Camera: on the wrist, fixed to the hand. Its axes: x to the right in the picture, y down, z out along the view.
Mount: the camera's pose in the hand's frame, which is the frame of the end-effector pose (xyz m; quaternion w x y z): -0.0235 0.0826 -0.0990 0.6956 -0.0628 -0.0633 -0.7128
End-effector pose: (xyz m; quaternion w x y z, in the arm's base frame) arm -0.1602 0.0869 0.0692 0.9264 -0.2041 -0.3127 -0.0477
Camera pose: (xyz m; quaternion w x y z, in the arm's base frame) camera -0.1057 0.1209 -0.0450 0.5778 0.0197 -0.4187 -0.7003
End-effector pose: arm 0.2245 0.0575 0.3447 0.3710 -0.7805 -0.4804 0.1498
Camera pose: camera 0.3241 -0.0276 0.3494 0.2854 -0.2143 -0.9234 -0.1410
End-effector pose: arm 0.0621 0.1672 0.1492 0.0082 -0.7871 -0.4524 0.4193
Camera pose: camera 0.1808 0.1378 0.1963 0.2265 -0.1990 -0.9026 0.3072
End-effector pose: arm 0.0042 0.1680 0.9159 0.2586 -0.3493 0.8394 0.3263
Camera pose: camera -0.0640 0.1505 1.0265 0.4437 -0.8369 0.2981 0.1175
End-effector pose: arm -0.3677 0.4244 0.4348 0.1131 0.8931 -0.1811 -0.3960
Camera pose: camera -0.3275 0.3648 0.5444 0.1590 -0.7182 -0.5284 0.4240
